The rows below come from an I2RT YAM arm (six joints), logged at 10 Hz.
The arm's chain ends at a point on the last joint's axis. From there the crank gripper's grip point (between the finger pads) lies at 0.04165 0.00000 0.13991 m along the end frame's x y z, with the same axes.
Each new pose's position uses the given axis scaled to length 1; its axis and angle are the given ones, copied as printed.
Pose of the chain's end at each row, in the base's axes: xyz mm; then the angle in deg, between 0 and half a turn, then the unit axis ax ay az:
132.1 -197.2 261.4 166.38 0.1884 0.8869 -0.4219
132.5 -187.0 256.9 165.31 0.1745 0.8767 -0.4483
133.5 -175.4 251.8 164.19 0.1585 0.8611 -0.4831
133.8 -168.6 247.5 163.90 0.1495 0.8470 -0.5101
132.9 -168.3 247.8 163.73 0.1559 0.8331 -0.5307
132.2 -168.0 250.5 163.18 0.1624 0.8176 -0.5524
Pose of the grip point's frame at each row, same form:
101.8 -297.0 159.3 166.38 0.1884 0.8869 -0.4219
104.3 -293.6 161.2 165.31 0.1745 0.8767 -0.4483
107.3 -290.0 165.2 164.19 0.1585 0.8611 -0.4831
107.6 -288.5 168.5 163.90 0.1495 0.8470 -0.5101
104.9 -291.2 174.2 163.73 0.1559 0.8331 -0.5307
103.0 -294.1 183.0 163.18 0.1624 0.8176 -0.5524

